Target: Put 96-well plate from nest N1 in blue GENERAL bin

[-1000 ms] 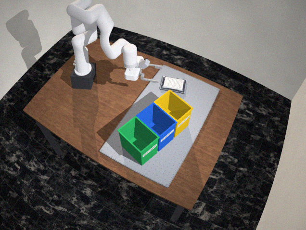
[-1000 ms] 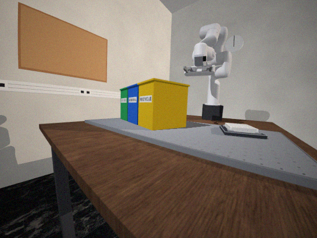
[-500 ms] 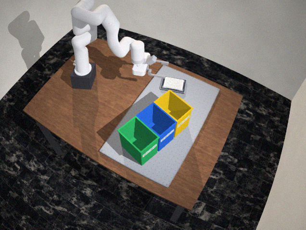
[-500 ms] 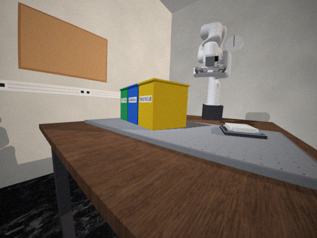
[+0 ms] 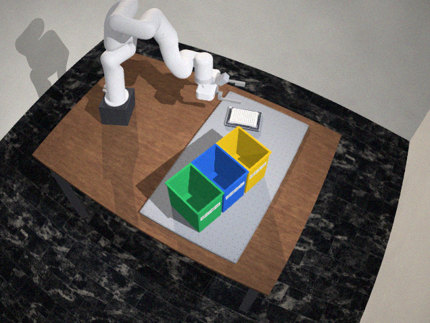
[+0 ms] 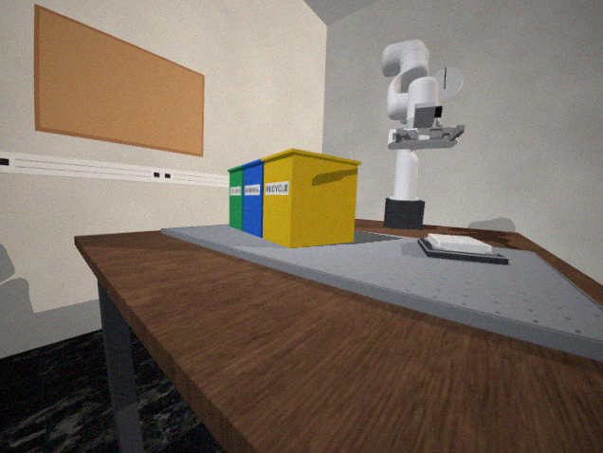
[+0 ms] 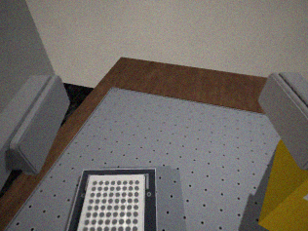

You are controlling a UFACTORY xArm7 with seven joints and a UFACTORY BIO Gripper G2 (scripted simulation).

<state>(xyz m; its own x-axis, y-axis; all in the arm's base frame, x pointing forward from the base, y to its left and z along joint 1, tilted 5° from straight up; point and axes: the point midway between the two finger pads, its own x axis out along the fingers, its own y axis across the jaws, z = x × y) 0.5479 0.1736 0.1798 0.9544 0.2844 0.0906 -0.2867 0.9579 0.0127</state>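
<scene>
My hand is 1 cm short of the white 96-well plate, 7 cm to the right of it and 22 cm above it. The rest, counted from my hand: blue general bin (9 cm ahead, 33 cm to the right, 15 cm below); then yellow recycle bin (13 cm ahead, 21 cm to the right, 15 cm below); then dark plate nest N1 (1 cm ahead, 7 cm to the left, 24 cm below).
</scene>
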